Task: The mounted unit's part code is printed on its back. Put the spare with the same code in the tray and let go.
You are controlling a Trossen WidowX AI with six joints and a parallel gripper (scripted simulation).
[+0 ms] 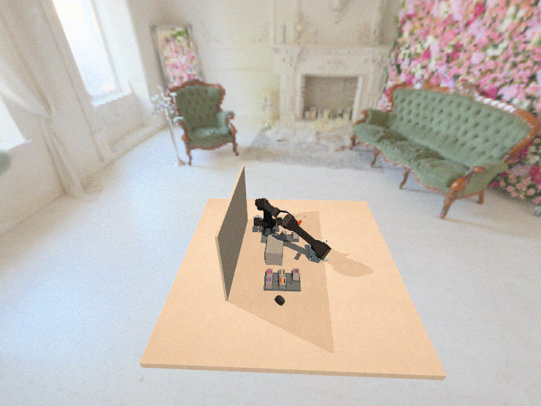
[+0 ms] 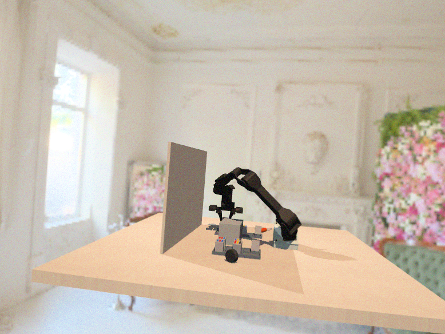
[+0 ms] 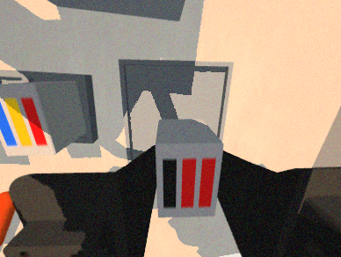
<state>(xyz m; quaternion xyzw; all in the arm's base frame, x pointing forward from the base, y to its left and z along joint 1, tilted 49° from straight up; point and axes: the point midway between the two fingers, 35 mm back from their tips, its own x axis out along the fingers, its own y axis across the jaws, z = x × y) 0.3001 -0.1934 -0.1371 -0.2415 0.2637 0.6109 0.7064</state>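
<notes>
Right now my gripper tip is 4 cm above the grey tray. Round my gripper tip: grey spare block 2 cm above; mounted unit 19 cm to the left, 3 cm behind; grey panel 20 cm ahead, 18 cm above, 14 cm to the left.
</notes>
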